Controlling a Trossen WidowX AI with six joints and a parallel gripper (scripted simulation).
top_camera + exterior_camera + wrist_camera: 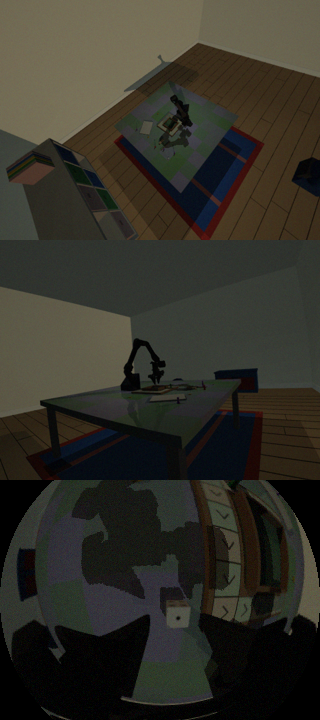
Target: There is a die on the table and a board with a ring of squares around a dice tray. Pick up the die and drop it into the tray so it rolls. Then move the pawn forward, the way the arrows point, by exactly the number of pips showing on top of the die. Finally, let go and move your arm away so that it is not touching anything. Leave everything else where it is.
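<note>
The white die is 10 mm below my gripper tip. The rest, counted from my gripper tip: green-floored dice tray: 180 mm to the right, 110 mm ahead, 20 mm below; dark-green pawn: 220 mm ahead, 120 mm to the right; pale flat sheet: 430 mm to the right, 360 mm ahead, 20 mm below.
</note>
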